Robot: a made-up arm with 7 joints. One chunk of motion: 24 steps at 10 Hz.
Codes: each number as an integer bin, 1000 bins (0 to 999) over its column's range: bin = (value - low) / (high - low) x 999, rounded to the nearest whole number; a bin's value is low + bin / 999 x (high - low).
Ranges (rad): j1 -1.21..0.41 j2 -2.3..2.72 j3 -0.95..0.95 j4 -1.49..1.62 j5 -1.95..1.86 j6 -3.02..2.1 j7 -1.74..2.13
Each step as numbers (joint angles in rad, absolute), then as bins.
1 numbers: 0.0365 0.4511 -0.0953 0.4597 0.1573 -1.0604 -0.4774
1 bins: 769 547 449 626 553 382 326
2 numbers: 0.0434 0.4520 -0.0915 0.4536 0.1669 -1.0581 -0.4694
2 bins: 773 548 451 624 555 383 328
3 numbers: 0.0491 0.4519 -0.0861 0.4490 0.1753 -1.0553 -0.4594
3 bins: 776 548 454 623 557 383 331
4 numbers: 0.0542 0.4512 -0.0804 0.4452 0.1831 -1.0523 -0.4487
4 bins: 780 547 457 622 559 384 333
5 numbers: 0.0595 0.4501 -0.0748 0.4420 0.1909 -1.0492 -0.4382
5 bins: 783 547 460 621 561 385 336
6 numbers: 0.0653 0.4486 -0.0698 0.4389 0.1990 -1.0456 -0.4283
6 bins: 786 547 463 620 563 385 339
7 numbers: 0.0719 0.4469 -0.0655 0.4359 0.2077 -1.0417 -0.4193
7 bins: 791 547 465 619 566 386 341
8 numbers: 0.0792 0.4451 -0.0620 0.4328 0.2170 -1.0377 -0.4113
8 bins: 795 546 467 618 568 387 343
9 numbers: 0.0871 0.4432 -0.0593 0.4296 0.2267 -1.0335 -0.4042
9 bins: 800 546 468 617 571 388 345
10 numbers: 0.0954 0.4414 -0.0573 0.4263 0.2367 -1.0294 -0.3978
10 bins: 805 546 469 616 573 388 346
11 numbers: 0.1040 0.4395 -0.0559 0.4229 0.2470 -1.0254 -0.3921
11 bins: 810 545 470 614 576 389 348
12 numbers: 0.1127 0.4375 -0.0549 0.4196 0.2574 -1.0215 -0.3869
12 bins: 816 545 471 613 579 390 349
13 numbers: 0.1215 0.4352 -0.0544 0.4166 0.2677 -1.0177 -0.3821
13 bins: 821 544 471 612 581 391 351
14 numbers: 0.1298 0.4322 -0.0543 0.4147 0.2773 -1.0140 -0.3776
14 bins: 826 544 471 612 584 391 352
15 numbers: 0.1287 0.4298 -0.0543 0.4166 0.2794 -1.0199 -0.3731
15 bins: 826 543 471 612 585 390 353
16 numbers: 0.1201 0.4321 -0.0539 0.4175 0.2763 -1.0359 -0.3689
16 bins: 820 544 471 613 584 387 354
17 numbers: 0.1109 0.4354 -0.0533 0.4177 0.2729 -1.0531 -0.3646
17 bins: 815 544 471 613 583 384 355
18 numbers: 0.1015 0.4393 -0.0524 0.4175 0.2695 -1.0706 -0.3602
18 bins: 809 545 472 613 582 380 356
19 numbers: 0.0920 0.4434 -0.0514 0.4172 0.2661 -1.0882 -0.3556
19 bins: 803 546 472 613 581 377 357
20 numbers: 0.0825 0.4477 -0.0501 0.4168 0.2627 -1.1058 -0.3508
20 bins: 797 547 473 613 580 373 359
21 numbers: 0.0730 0.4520 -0.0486 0.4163 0.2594 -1.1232 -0.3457
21 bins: 791 548 474 612 579 370 360
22 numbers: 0.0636 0.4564 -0.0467 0.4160 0.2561 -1.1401 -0.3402
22 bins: 785 549 475 612 578 367 361
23 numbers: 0.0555 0.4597 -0.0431 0.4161 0.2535 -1.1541 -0.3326
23 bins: 780 549 477 612 578 364 363
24 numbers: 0.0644 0.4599 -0.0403 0.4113 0.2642 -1.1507 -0.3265
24 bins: 786 549 478 611 581 365 365
